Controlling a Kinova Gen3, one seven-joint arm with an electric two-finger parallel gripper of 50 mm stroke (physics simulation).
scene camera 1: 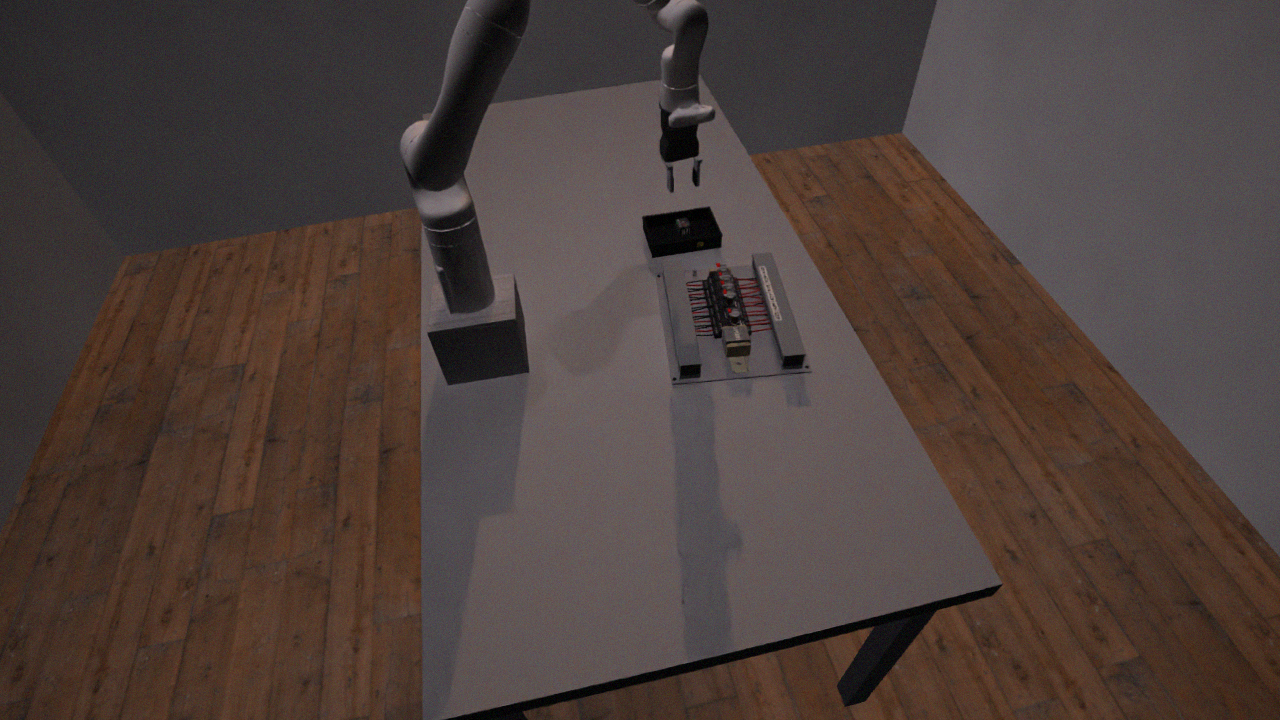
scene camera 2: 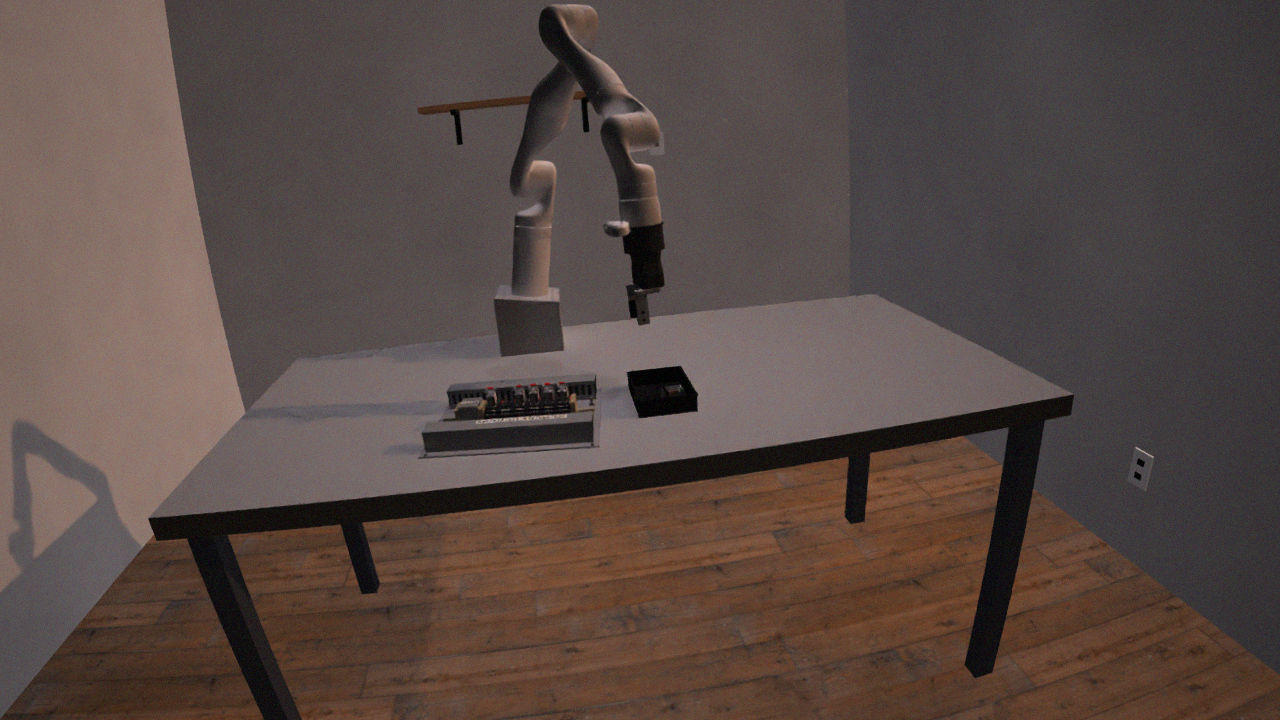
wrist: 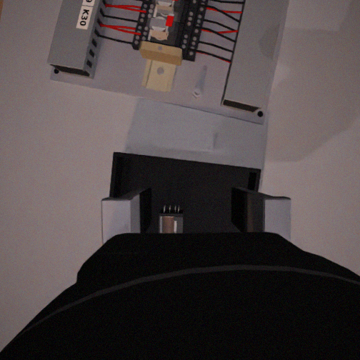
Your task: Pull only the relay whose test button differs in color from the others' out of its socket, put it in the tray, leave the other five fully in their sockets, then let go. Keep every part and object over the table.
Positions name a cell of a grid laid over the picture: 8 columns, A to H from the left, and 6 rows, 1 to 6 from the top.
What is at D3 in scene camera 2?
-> My gripper.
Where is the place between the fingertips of my gripper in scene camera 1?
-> E2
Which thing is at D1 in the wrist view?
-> A tan end block.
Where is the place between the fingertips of my gripper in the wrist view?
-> E4
